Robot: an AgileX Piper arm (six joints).
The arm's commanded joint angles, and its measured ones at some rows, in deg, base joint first. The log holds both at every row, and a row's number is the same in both.
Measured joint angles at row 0: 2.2, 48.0, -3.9, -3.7, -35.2, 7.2
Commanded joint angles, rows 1 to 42: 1.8, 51.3, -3.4, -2.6, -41.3, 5.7; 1.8, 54.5, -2.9, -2.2, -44.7, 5.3; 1.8, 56.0, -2.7, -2.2, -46.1, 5.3; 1.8, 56.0, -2.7, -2.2, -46.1, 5.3; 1.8, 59.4, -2.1, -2.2, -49.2, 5.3; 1.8, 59.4, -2.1, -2.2, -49.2, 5.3; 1.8, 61.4, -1.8, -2.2, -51.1, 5.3; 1.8, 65.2, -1.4, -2.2, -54.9, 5.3; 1.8, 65.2, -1.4, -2.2, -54.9, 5.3; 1.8, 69.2, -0.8, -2.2, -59.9, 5.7; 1.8, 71.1, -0.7, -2.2, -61.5, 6.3; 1.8, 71.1, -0.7, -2.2, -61.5, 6.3; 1.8, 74.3, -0.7, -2.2, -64.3, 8.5; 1.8, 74.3, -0.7, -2.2, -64.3, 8.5; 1.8, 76.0, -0.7, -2.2, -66.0, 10.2; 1.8, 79.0, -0.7, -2.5, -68.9, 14.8; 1.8, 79.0, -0.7, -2.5, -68.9, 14.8; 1.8, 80.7, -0.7, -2.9, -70.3, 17.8; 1.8, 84.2, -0.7, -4.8, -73.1, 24.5; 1.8, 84.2, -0.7, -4.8, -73.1, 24.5; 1.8, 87.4, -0.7, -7.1, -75.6, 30.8; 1.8, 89.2, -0.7, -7.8, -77.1, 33.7; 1.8, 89.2, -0.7, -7.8, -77.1, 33.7; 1.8, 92.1, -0.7, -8.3, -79.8, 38.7; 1.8, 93.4, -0.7, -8.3, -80.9, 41.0; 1.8, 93.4, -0.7, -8.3, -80.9, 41.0; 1.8, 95.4, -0.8, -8.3, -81.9, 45.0; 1.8, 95.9, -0.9, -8.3, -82.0, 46.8; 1.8, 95.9, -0.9, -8.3, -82.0, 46.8; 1.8, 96.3, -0.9, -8.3, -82.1, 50.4; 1.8, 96.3, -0.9, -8.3, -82.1, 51.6; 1.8, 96.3, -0.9, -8.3, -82.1, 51.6; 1.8, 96.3, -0.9, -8.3, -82.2, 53.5; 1.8, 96.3, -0.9, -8.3, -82.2, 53.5; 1.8, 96.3, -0.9, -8.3, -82.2, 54.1; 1.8, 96.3, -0.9, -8.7, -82.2, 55.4; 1.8, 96.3, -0.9, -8.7, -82.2, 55.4; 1.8, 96.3, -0.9, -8.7, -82.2, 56.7; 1.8, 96.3, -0.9, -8.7, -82.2, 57.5; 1.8, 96.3, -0.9, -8.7, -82.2, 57.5; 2.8, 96.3, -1.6, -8.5, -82.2, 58.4; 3.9, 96.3, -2.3, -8.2, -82.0, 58.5
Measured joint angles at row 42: 2.5, 96.5, -0.9, -7.9, -69.2, 57.2
